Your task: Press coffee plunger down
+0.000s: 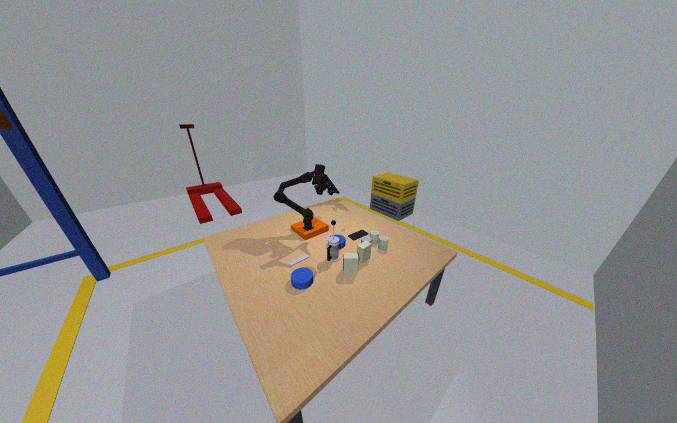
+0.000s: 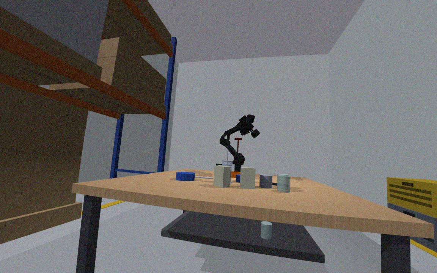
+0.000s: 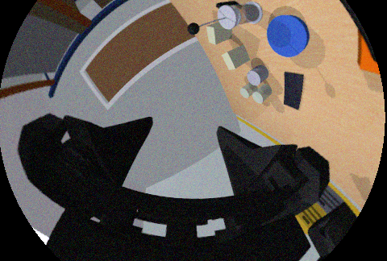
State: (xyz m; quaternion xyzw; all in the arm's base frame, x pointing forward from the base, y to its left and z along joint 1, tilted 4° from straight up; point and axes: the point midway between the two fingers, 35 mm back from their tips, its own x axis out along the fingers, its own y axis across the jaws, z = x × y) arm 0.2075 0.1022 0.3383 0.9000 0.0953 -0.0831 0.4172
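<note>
My gripper tip is 14 cm short of the coffee press, 15 cm to the left of it and 27 cm above it. Round my gripper tip: thin pale strip: 2 cm ahead, 33 cm to the right, 39 cm below; then dark flat pad: 5 cm ahead, 18 cm to the left, 39 cm below.
</note>
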